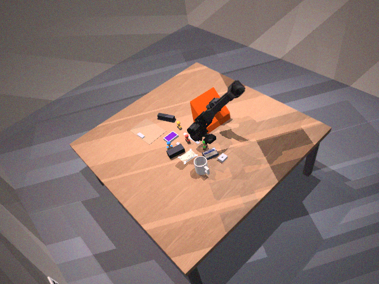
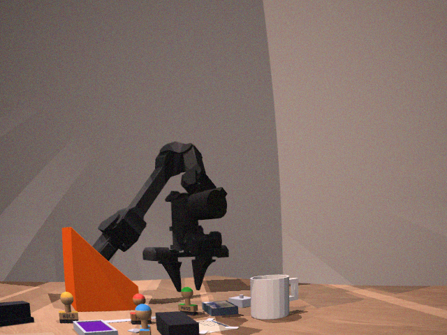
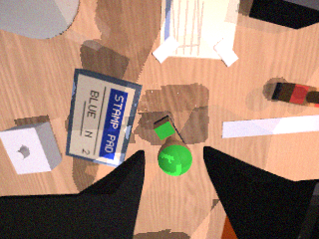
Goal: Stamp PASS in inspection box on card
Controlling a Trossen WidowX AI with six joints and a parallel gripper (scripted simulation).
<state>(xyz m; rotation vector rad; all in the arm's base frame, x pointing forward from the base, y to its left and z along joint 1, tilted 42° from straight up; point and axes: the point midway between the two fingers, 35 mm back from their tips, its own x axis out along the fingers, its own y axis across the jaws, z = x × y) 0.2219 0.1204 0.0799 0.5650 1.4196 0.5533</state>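
The green stamp is 40 mm below my gripper tip and 10 mm behind it. Round my gripper tip: red-knob stamp: 130 mm to the right, 40 mm below, 30 mm ahead; then blue tin: 70 mm to the left, 40 mm below, 10 mm ahead; then white card: 120 mm ahead, 60 mm below, 30 mm to the right.
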